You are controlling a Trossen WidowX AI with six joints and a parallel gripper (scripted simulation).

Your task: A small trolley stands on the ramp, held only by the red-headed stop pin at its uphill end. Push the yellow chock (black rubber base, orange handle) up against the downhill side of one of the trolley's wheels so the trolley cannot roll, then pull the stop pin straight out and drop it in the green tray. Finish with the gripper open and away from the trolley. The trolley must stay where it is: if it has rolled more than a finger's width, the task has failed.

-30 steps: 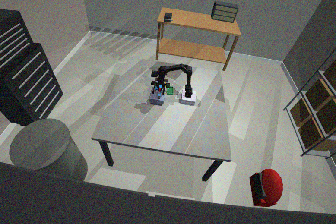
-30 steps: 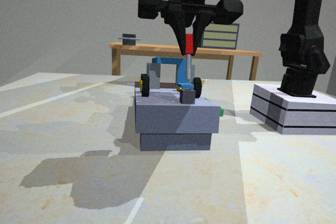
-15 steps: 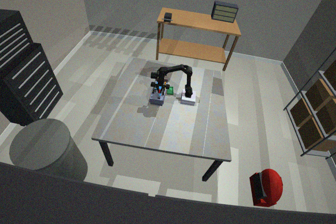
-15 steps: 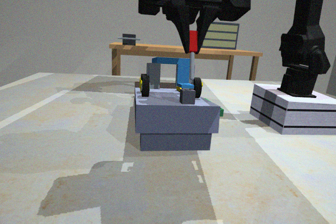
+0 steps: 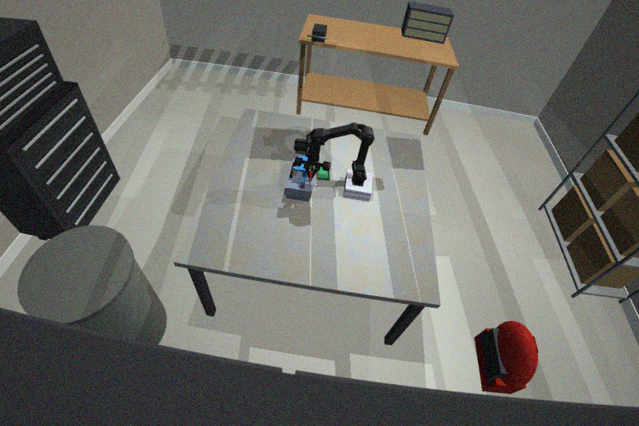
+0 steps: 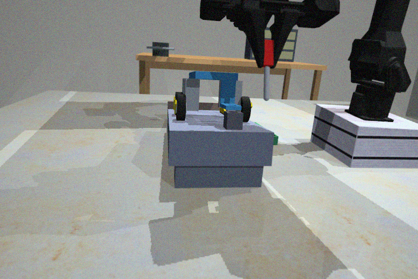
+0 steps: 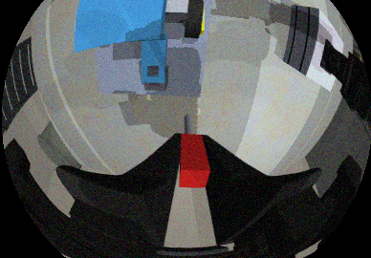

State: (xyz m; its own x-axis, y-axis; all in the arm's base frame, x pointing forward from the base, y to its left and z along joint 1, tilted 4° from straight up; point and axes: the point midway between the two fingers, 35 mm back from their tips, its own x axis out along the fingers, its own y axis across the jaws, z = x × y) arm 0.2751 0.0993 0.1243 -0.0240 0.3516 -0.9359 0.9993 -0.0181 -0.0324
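The green tray lies 23 cm to the right of my gripper tip, 18 cm below it and 7 cm behind it. Round my gripper tip: yellow chock (20 cm to the right, 9 cm below); then trolley (12 cm to the right, 7 cm below, 6 cm ahead); then red-headed stop pin (right at my gripper tip).
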